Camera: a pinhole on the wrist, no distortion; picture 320 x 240 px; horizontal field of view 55.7 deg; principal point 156.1 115.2 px. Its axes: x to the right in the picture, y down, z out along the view. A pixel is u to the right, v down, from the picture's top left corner.
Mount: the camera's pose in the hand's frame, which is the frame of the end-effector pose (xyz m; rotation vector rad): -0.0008 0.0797 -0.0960 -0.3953 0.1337 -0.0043
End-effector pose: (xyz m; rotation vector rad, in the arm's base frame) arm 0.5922 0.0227 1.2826 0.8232 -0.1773 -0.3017
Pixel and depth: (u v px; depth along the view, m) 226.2 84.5 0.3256
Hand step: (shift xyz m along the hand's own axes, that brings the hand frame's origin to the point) 0.1172 0.1719 0.2046
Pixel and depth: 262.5 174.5 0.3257
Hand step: 0.1538 0.2601 0.1625
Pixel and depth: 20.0 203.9 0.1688
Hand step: -0.0550 0.1924 0.0491
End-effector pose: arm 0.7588 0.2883 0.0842 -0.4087 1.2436 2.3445
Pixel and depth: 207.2 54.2 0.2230
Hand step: 0.0666 0.1227 0.1203
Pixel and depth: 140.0 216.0 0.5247
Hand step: 0.0363 0.4430 0.3202
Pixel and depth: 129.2 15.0 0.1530
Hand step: 0.0068 0.0921 0.0651
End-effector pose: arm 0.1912 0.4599 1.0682 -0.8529 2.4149 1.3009
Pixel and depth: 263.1 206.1 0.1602
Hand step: 0.0752 0.1838 0.0247
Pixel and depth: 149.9 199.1 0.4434
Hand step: 0.0455 0.3635 0.2633
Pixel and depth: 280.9 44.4 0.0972
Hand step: 0.0521 0.0948 -0.0036
